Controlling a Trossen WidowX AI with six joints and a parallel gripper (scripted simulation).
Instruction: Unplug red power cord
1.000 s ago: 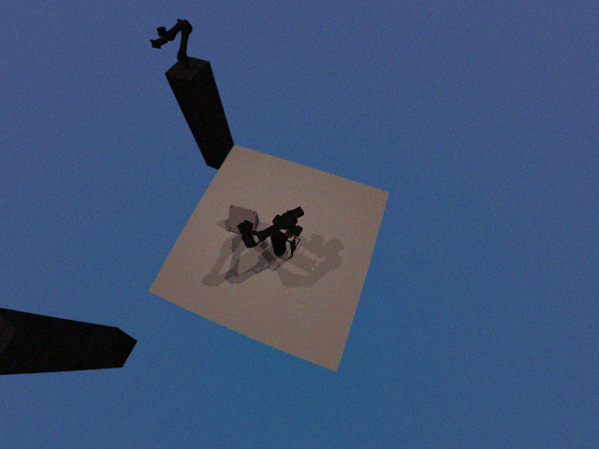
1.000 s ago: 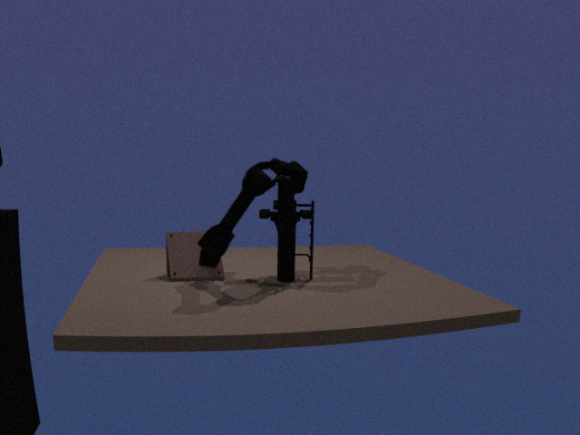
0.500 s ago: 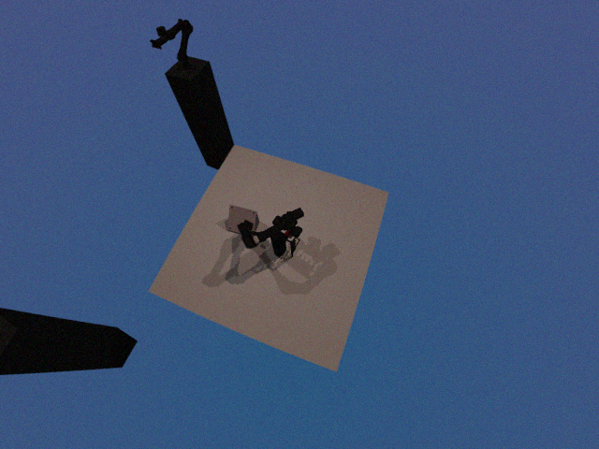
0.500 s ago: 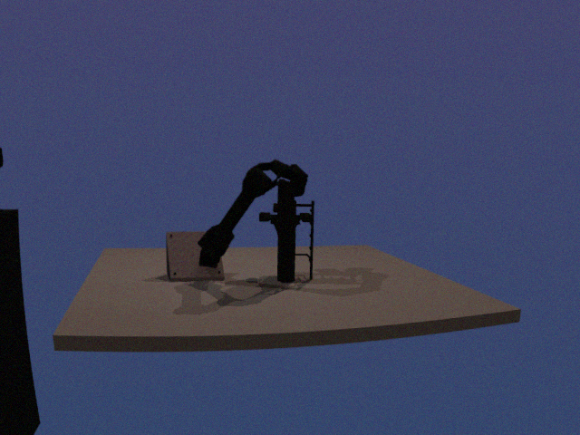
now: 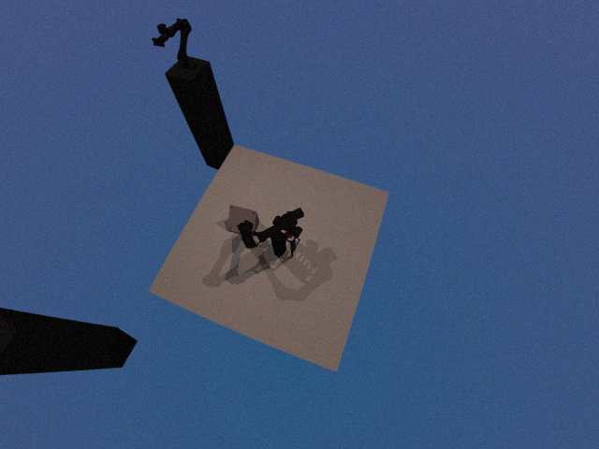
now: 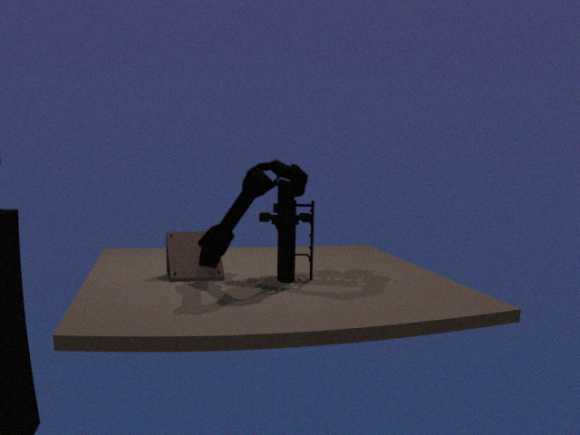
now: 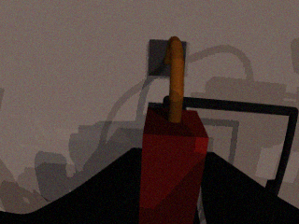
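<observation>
The red plug is 3 cm to the right of my gripper tip.
</observation>
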